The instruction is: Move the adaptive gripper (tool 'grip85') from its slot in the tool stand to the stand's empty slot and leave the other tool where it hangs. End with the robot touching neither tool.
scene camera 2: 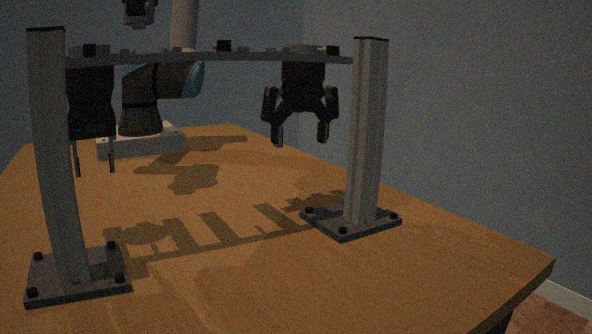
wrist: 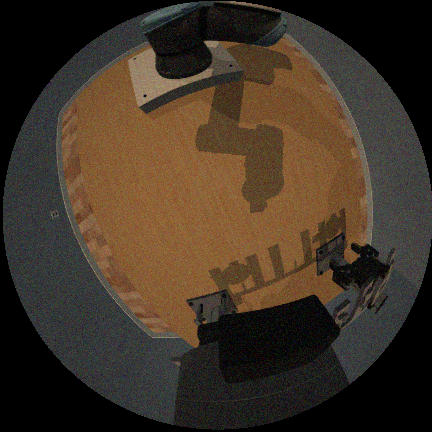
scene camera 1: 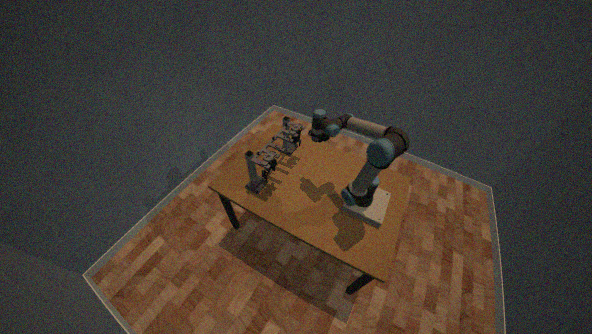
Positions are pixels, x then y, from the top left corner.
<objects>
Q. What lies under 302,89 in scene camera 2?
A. An adaptive gripper tool.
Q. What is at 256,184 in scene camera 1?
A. A tool stand.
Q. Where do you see a tool stand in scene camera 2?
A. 72,273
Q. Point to an adaptive gripper tool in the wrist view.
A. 360,269
</objects>
